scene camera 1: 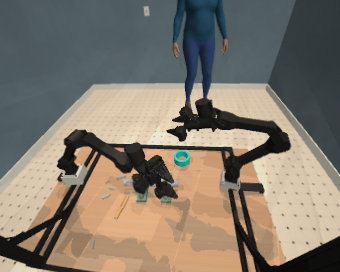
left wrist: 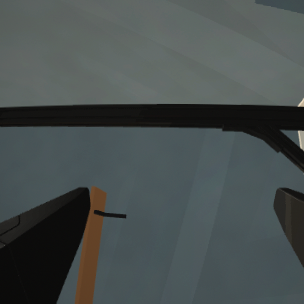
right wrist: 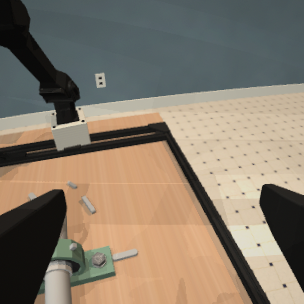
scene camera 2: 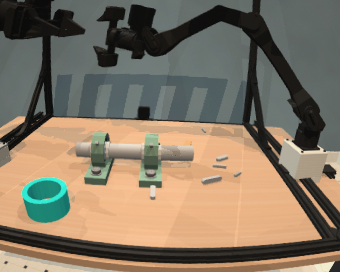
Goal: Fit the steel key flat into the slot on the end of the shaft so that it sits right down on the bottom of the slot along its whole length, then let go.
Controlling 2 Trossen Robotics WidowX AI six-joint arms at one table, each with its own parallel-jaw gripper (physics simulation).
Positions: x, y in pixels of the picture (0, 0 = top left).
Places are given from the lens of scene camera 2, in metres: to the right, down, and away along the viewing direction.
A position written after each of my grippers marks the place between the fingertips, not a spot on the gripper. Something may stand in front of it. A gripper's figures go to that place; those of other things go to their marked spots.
my left gripper point(scene camera 2: 95, 33): -0.24, -0.33, 0.76
my right gripper point(scene camera 2: 72, 31): -0.19, -0.20, 0.44
grey steel shaft point(scene camera 2: 111, 150): -0.15, 0.04, 0.65
